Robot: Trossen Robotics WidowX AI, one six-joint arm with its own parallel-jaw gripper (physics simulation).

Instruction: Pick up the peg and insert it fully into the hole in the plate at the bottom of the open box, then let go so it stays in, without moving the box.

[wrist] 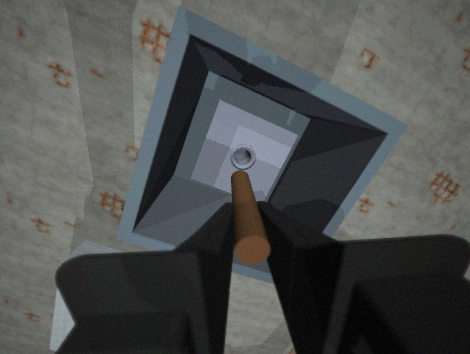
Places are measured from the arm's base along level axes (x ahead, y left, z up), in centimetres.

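Pixels of known places: gripper, fingertip midpoint: (244, 209).
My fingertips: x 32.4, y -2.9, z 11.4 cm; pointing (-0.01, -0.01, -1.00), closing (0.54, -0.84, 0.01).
Behind a point stands the place of what it marks.
A brown cylindrical peg (246, 210) @(x 33.2, y -2.3, z 13.2 cm) is held between the two black fingers of my gripper (244, 209) @(x 32.4, y -2.9, z 11.4 cm). The gripper is shut on the peg. The peg's far end shows just below the hole (243, 156) in the view, over the box. The hole, with a round rim, is in the pale plate (275, 141) @(x 36.1, y -5.6, z 0.4 cm) at the bottom of the open blue-grey box (150, 130) @(x 33.0, y 4.2, z 8.4 cm). The fingers and peg hide the box's near side and the lower part of the plate. How high the peg's far end is above the plate cannot be told.
The box's raised walls surround the plate on all sides, with the right wall (330, 170) @(x 36.7, y -10.1, z 4.9 cm) dark inside. A pale flat object (61, 320) @(x -4.2, y 7.6, z -0.2 cm) shows partly behind the left finger. The grey table top (400, 200) @(x 38.5, y -30.6, z -5.4 cm) has orange-red marks.
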